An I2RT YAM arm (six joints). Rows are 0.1 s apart.
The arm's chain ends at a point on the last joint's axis. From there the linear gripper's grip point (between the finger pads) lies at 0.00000 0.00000 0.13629 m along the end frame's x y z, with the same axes.
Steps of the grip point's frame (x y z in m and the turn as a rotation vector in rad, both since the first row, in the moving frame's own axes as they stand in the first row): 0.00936, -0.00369, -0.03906, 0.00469, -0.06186, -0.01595; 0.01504, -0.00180, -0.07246, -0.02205, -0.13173, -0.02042; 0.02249, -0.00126, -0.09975, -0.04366, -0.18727, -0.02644; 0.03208, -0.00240, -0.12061, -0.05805, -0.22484, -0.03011; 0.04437, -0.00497, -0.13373, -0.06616, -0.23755, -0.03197
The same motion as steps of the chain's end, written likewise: 0.01779, -0.00312, -0.03880, 0.00469, -0.06186, -0.01595; 0.03291, -0.00498, -0.07125, -0.02205, -0.13173, -0.02042; 0.04777, -0.00751, -0.09724, -0.04366, -0.18727, -0.02644; 0.06233, -0.01070, -0.11695, -0.05805, -0.22484, -0.03011; 0.07627, -0.01441, -0.12961, -0.06616, -0.23755, -0.03197
